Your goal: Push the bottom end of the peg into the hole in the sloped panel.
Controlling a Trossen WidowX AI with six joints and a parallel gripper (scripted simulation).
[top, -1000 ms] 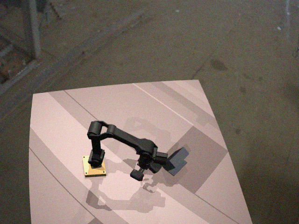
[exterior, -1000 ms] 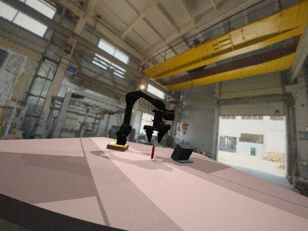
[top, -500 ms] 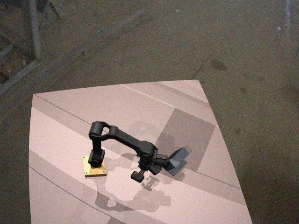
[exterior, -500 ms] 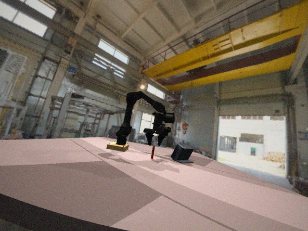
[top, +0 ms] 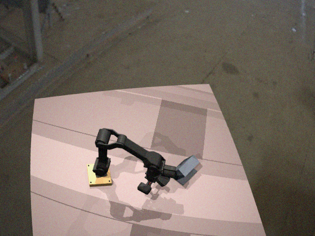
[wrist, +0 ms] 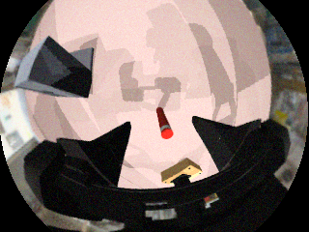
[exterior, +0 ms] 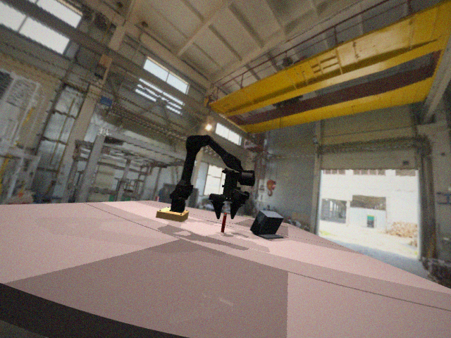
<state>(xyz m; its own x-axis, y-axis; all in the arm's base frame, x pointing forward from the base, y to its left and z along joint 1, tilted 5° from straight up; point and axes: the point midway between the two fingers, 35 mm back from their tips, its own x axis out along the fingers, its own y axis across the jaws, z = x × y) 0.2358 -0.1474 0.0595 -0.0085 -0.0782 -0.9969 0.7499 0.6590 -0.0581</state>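
The red peg lies right at my gripper tip. The rest, counted from my gripper tip: sloped grey panel (210 mm ahead, 60 mm to the left).
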